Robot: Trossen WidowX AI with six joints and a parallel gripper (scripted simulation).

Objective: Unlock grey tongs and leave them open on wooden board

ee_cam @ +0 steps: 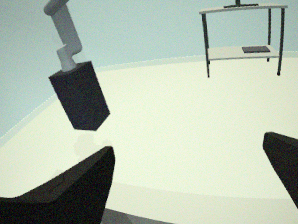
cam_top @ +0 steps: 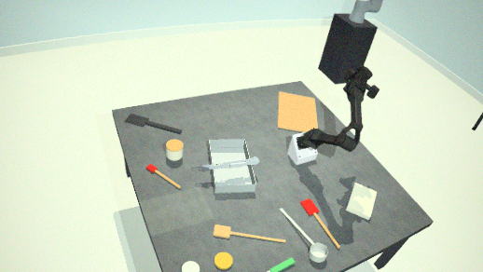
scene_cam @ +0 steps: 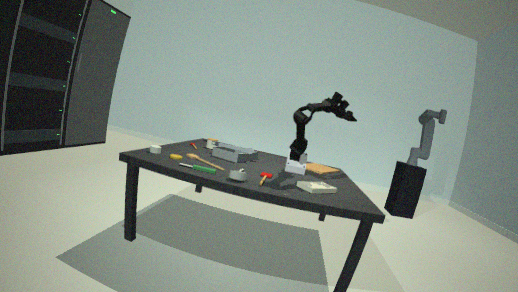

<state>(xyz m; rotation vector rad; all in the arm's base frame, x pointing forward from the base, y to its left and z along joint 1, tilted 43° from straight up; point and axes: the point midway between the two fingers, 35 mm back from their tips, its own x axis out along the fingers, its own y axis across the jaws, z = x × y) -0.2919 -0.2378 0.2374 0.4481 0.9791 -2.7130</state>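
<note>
Now: the grey roasting tin 72 cm ahead of my gripper tip and 39 cm below it. From my gripper tip the other things lie so: wooden board 41 cm below, 31 cm to the right, 14 cm ahead; then white block 41 cm to the left, 40 cm below, 19 cm ahead; then yellow lock piece 80 cm ahead, 35 cm below, 2 cm to the left.
</note>
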